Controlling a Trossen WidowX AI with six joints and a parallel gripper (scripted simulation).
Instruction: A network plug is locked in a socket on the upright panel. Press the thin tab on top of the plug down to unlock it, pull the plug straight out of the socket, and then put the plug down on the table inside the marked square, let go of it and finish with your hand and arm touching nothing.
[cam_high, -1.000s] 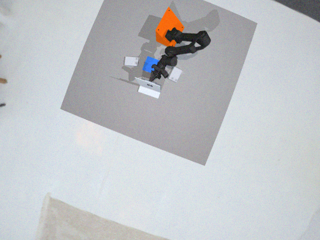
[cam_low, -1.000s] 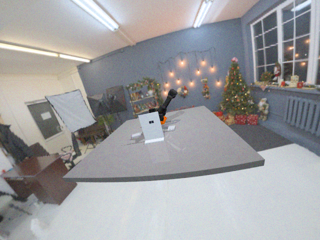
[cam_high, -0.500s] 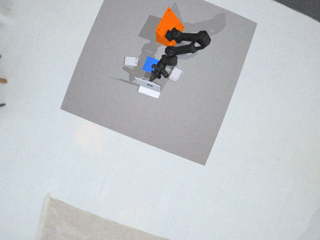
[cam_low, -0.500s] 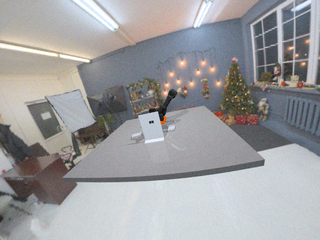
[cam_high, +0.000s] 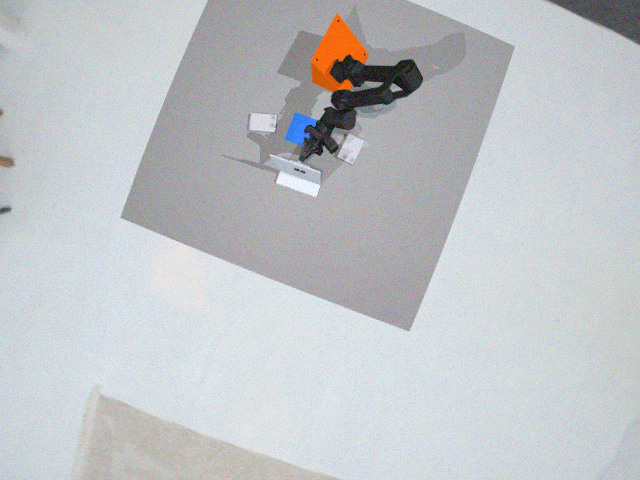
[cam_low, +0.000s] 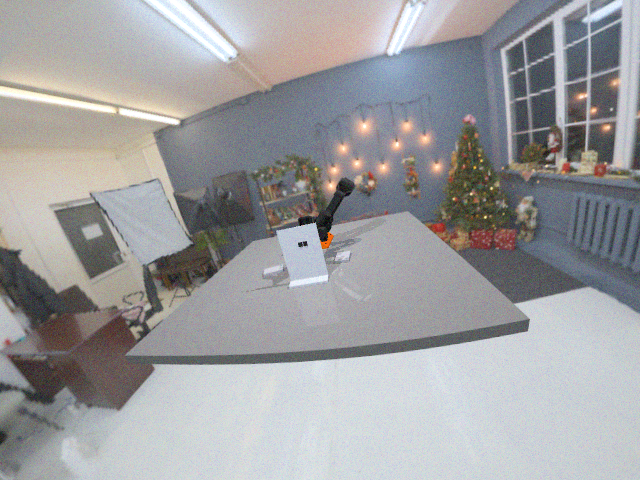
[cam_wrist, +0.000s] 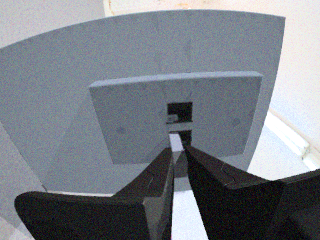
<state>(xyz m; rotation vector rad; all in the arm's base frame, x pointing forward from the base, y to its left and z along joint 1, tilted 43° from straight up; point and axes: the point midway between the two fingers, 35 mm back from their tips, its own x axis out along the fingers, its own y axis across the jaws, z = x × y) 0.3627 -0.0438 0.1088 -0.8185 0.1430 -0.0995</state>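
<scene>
My gripper tip is 150 mm past the blue marked square, 70 mm to the left of it and 170 mm above it. Round my gripper tip: pale network plug (right at my gripper tip); grey upright panel (30 mm ahead, 10 mm to the left, 60 mm below).
</scene>
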